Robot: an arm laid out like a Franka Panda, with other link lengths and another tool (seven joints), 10 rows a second.
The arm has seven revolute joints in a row. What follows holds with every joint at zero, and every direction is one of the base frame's. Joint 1 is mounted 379.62 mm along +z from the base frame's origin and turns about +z. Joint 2 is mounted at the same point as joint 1 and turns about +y. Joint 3 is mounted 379.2 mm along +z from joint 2 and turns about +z. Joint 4 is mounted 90.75 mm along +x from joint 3 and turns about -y. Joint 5 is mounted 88.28 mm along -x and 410.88 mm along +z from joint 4 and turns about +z. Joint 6 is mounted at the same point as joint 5 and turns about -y. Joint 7 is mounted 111.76 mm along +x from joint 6 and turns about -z. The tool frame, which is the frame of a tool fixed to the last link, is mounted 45 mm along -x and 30 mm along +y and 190.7 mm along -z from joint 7; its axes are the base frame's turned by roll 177.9, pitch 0 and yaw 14.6 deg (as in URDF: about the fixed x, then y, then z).
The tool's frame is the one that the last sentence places.
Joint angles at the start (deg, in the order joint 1, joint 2, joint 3, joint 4, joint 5, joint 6, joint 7): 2.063, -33.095, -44.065, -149.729, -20.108, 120.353, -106.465
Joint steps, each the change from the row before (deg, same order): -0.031, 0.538, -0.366, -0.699, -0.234, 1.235, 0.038; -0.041, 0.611, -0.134, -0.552, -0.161, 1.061, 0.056; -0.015, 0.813, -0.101, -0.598, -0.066, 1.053, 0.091; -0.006, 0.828, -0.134, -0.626, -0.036, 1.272, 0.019
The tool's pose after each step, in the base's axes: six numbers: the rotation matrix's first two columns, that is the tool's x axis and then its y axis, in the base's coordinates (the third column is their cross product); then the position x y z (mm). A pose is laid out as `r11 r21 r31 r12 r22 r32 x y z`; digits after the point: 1 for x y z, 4 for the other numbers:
-0.0945 0.9912 0.0925 0.9941 0.0890 0.0620 263.9 -322.0 380.0
-0.0942 0.9916 0.0890 0.9942 0.0891 0.0595 264.5 -321.3 374.4
-0.0932 0.9918 0.0872 0.9946 0.0888 0.0535 265.0 -319.7 367.6
-0.0930 0.9921 0.0844 0.9948 0.0890 0.0505 265.9 -318.4 360.7

